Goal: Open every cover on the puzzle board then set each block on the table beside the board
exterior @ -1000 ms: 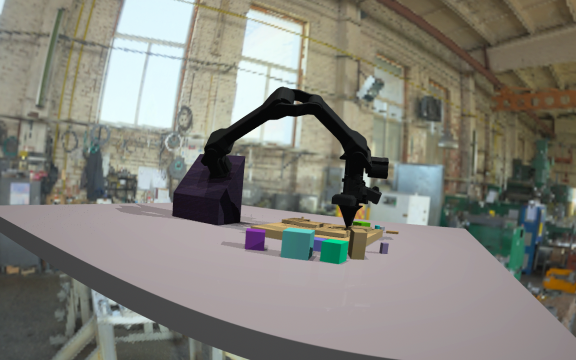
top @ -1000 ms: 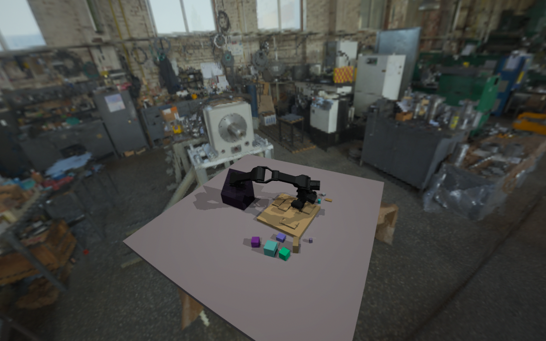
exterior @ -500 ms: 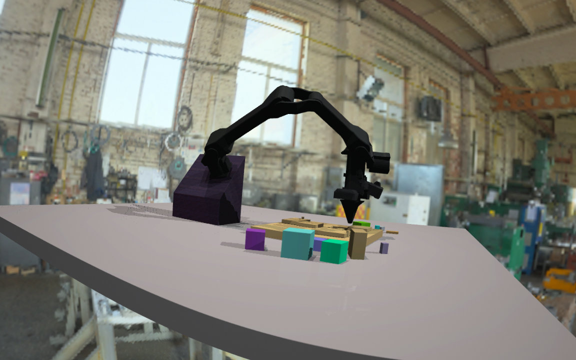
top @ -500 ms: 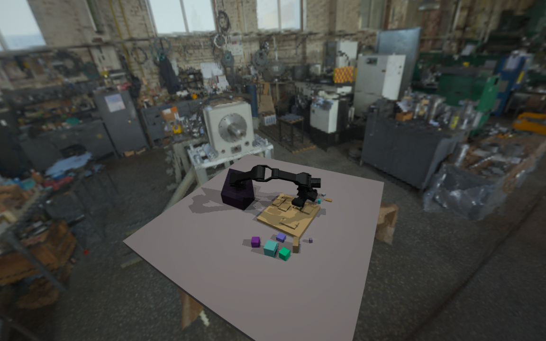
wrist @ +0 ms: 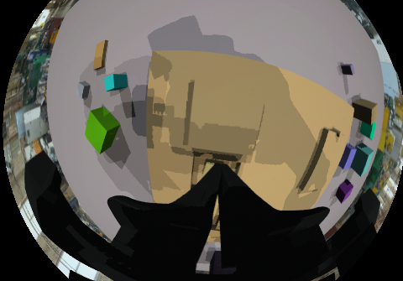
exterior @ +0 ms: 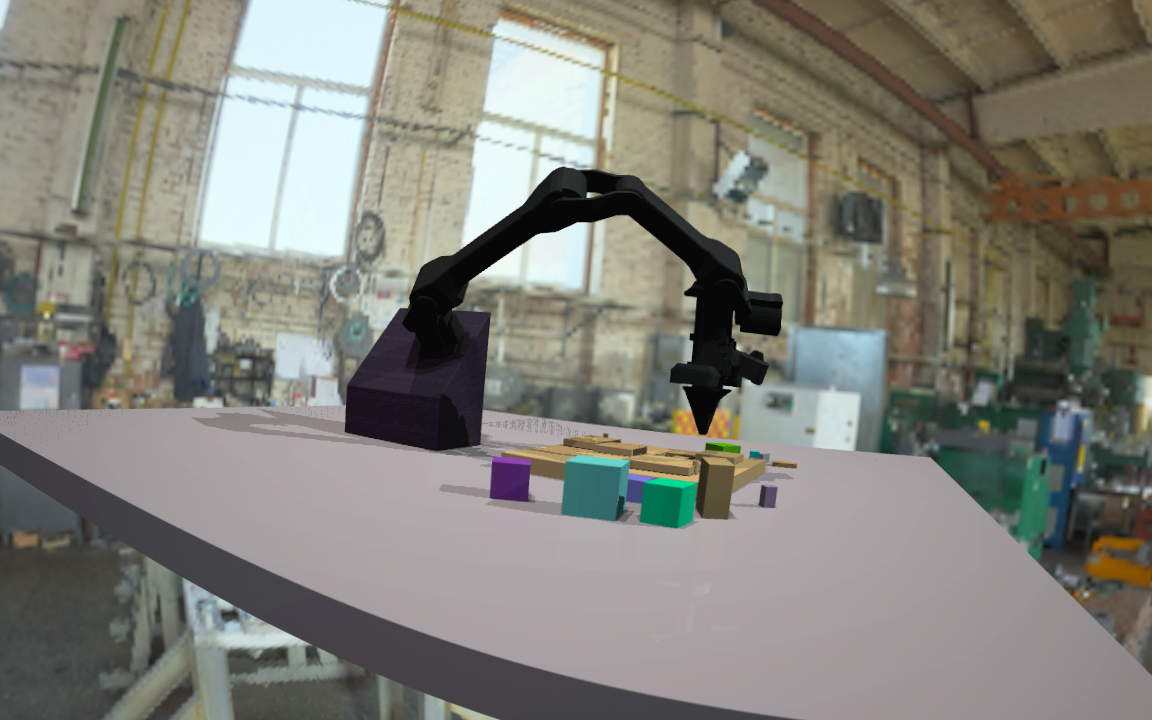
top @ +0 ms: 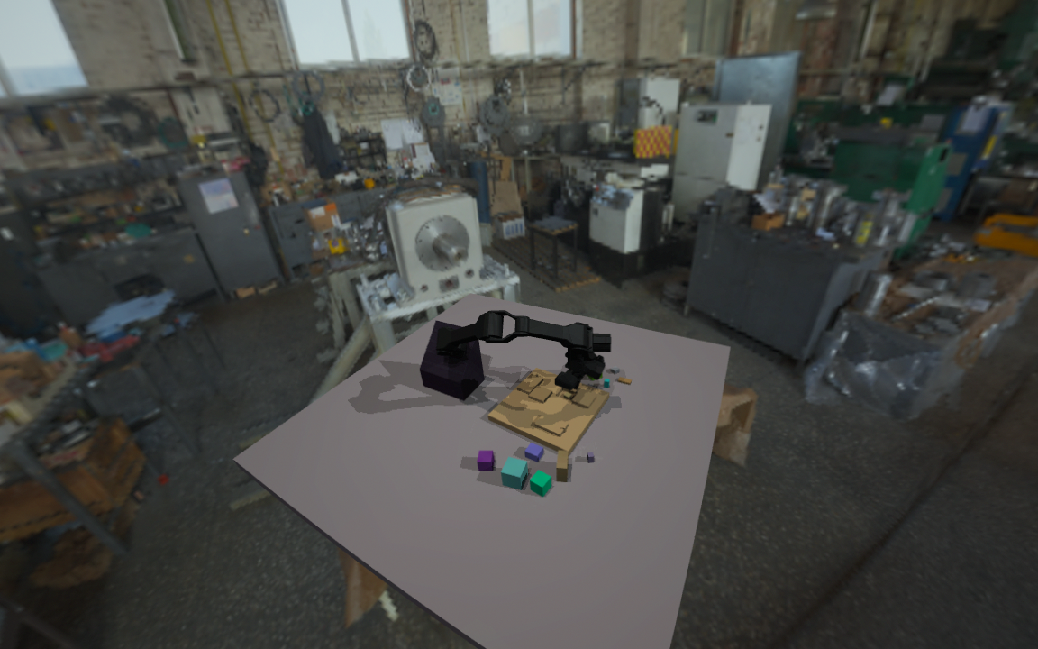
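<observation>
Now: the tan puzzle board 80 mm behind my gripper tip, 60 mm to the right of it and 40 mm below it. Also, from my gripper tip: lime block: 20 mm ahead, 160 mm to the left, 40 mm below; then small teal block: 80 mm ahead, 110 mm to the left, 40 mm below; then flat orange piece: 140 mm ahead, 160 mm to the left, 50 mm below.
</observation>
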